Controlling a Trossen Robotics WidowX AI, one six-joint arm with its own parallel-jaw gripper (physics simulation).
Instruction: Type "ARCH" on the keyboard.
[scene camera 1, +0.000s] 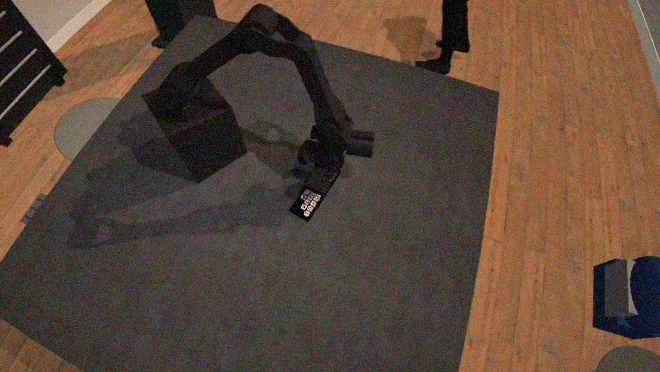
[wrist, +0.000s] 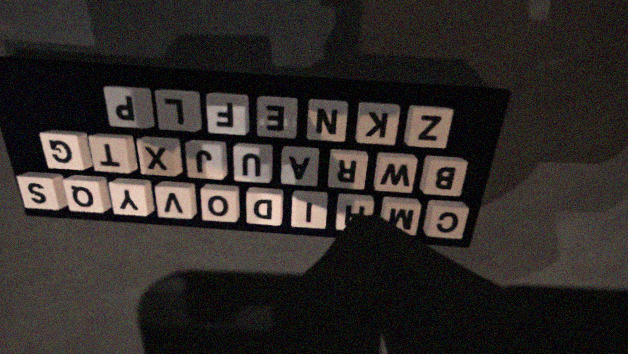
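Where they show: gripper, fingertip midpoint: (scene camera 1: 329, 177) (wrist: 364, 226); arm's base at its link origin: (scene camera 1: 179, 114).
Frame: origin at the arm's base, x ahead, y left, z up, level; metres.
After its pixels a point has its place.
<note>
A black keyboard (scene camera 1: 298, 212) @(x 0.338, y -0.029, z -0.216 m) (wrist: 482, 150) @(x 0.349, y 0.143, z -0.216 m) with pale letter keys lies on the dark mat, its letters upside down in the wrist view. There, the A key (wrist: 300, 166) @(x 0.352, y 0.078, z -0.211 m) and R key (wrist: 348, 170) @(x 0.354, y 0.095, z -0.211 m) are side by side in the middle row. The C key (wrist: 446, 221) @(x 0.375, y 0.132, z -0.211 m) is at the right end of the lowest row. The H key (wrist: 353, 202) @(x 0.367, y 0.097, z -0.211 m) is partly hidden by my gripper (scene camera 1: 327, 177) @(x 0.373, y 0.100, z -0.204 m) (wrist: 364, 226) @(x 0.373, y 0.100, z -0.204 m), which is shut and empty. Its tip overlaps H and the neighbouring M key (wrist: 403, 212) @(x 0.371, y 0.116, z -0.211 m); contact with a key cannot be told.
The dark mat (scene camera 1: 400, 240) @(x 0.624, y 0.019, z -0.229 m) lies on a wooden floor (scene camera 1: 550, 175). A dark box (scene camera 1: 207, 145) @(x 0.056, y -0.004, z -0.098 m) stands under the arm's base. A person's legs (scene camera 1: 454, 25) are at the mat's far edge. A blue object (scene camera 1: 645, 285) is at the right, and a dark slatted unit (scene camera 1: 15, 72) at the left.
</note>
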